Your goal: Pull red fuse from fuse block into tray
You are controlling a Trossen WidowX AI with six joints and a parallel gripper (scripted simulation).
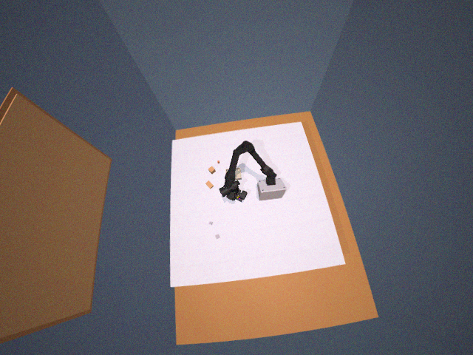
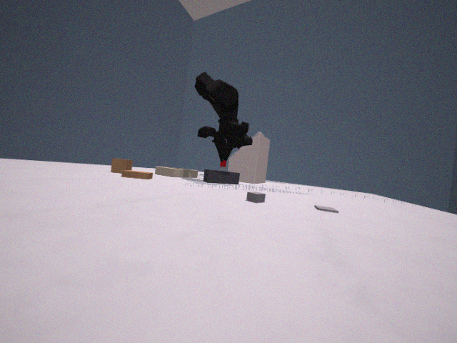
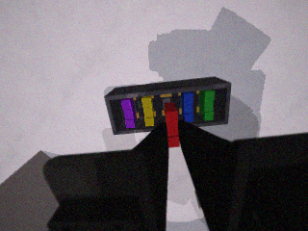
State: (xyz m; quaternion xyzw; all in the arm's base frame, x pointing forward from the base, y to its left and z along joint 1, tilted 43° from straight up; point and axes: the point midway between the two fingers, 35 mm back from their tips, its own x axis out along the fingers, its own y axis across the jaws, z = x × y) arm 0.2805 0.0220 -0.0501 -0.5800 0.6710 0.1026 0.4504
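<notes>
Right now my gripper tip is 20 mm short of the tray, 200 mm to the left of it and 70 mm above it. Also, from my gripper tip: red fuse 10 mm below.
</notes>
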